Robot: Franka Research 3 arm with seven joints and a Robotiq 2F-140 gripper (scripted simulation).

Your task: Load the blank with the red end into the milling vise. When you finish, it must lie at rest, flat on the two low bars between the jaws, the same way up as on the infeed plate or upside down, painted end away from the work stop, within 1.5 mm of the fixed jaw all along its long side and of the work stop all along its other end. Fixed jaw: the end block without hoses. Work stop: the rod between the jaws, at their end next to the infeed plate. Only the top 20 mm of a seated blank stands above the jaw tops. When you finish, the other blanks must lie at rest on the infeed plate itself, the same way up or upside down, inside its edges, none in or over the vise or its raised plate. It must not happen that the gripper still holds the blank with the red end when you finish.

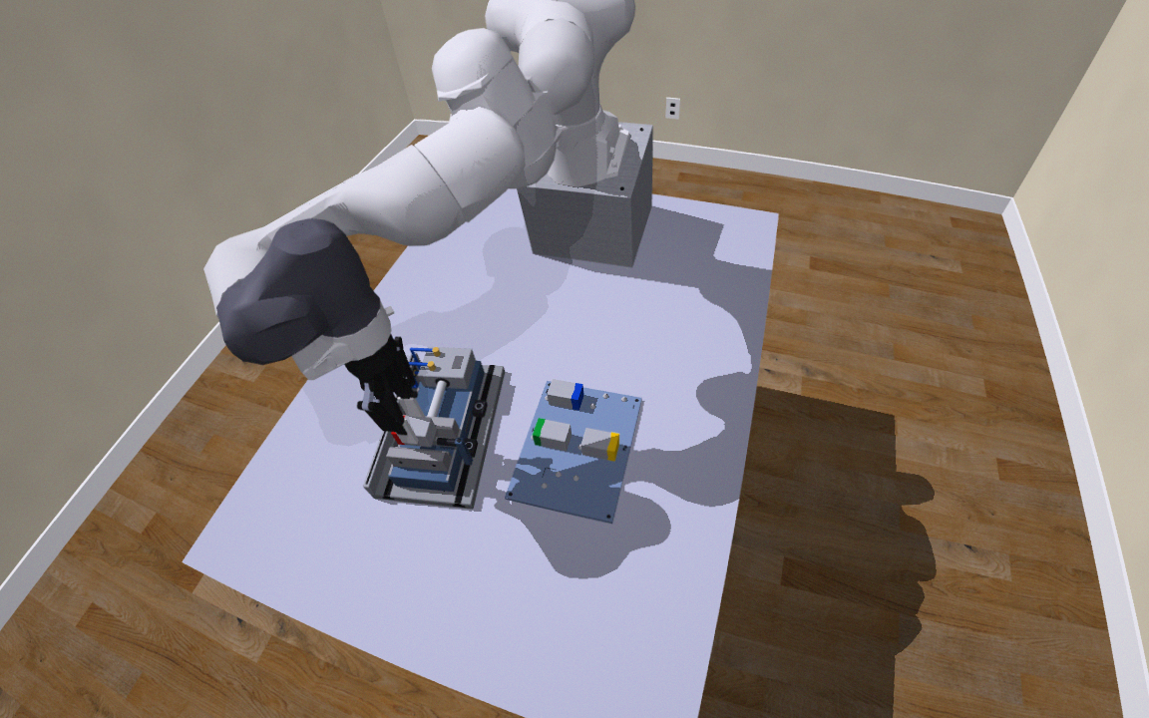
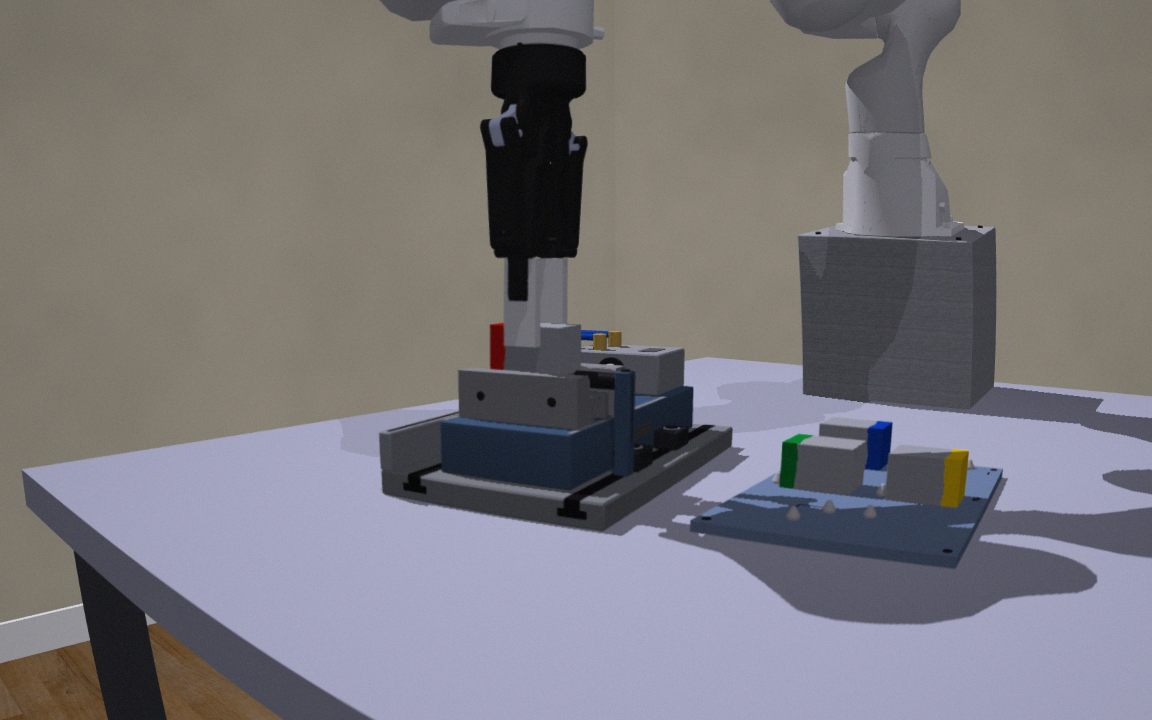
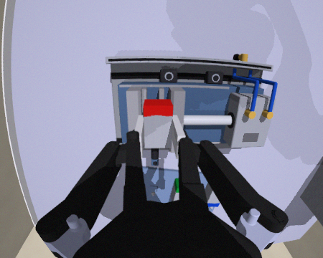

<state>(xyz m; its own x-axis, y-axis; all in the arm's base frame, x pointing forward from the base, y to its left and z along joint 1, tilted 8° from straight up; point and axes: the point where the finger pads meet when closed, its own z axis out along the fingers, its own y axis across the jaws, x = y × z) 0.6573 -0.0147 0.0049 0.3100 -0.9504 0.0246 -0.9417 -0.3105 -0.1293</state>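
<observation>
My gripper is now 40 mm above the red-ended blank. From my hand the other things lie so: hosed end block: 160 mm behind, 40 mm to the right, 70 mm below; fixed jaw: 30 mm ahead, 20 mm to the left, 70 mm below; blue work stop rod: 20 mm behind, 70 mm to the left, 90 mm below.
</observation>
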